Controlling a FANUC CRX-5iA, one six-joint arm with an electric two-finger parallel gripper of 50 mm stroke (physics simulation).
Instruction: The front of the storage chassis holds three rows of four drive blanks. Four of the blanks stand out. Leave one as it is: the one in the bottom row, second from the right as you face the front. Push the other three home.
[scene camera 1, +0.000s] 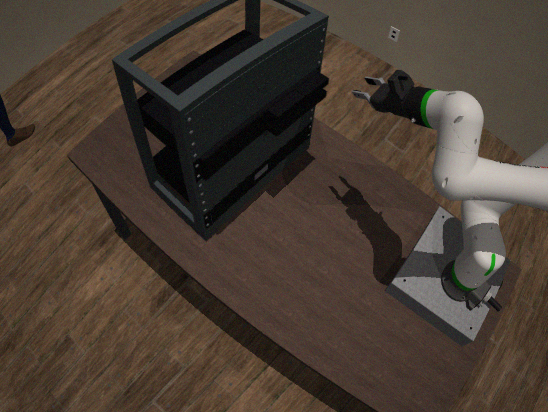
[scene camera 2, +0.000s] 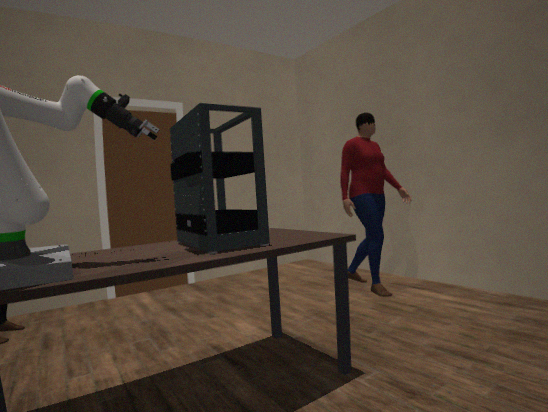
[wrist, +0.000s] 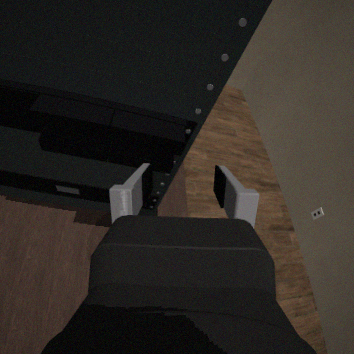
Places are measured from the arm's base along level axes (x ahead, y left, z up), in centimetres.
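Pixels of known places: gripper, fingertip midpoint: (scene camera 1: 360, 86) (scene camera 2: 156, 135) (wrist: 183, 176); arm's base, origin of the base link: (scene camera 1: 459, 281) (scene camera 2: 7, 256).
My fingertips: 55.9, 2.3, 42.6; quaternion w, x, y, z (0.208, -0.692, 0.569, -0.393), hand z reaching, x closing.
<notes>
Ahead of a thing's pixels: the offset from my fingertips to its top centre, as dx, dy, dz. "*": to the spot under its first point. Level surfaces: height alone.
The black storage chassis (scene camera 1: 225, 151) (scene camera 2: 187, 167) sits midway up the dark rack (scene camera 1: 250, 85) (scene camera 2: 209, 200) (wrist: 100, 50). On the right part of its front, dark blanks stand out as blocks: two side by side with a seam, the left one {* +12.1, +14.6, -7.5} (wrist: 70, 109) and the right one {* +12.9, +3.3, -7.5} (wrist: 150, 127), above a wider dark block {* +12.1, +9.5, -13.2} (wrist: 105, 145). Black on black, the rows and the exact blanks cannot be told apart. My gripper (scene camera 1: 360, 85) (scene camera 2: 153, 132) (wrist: 183, 176) is open and empty, in front of the rack near its right edge, apart from it, tilted down towards it.
A lower black unit with a grey label {* +15.1, +20.1, -38.0} (scene camera 1: 261, 171) (scene camera 2: 189, 223) (wrist: 67, 190) sits below in the rack. The rack stands on the brown table {dz -50.2} (scene camera 1: 280, 280) (scene camera 2: 310, 237) (wrist: 40, 260). The robot's grey base plate (scene camera 1: 420, 292) is at the other end. A person (scene camera 2: 363, 165) stands beyond the table.
</notes>
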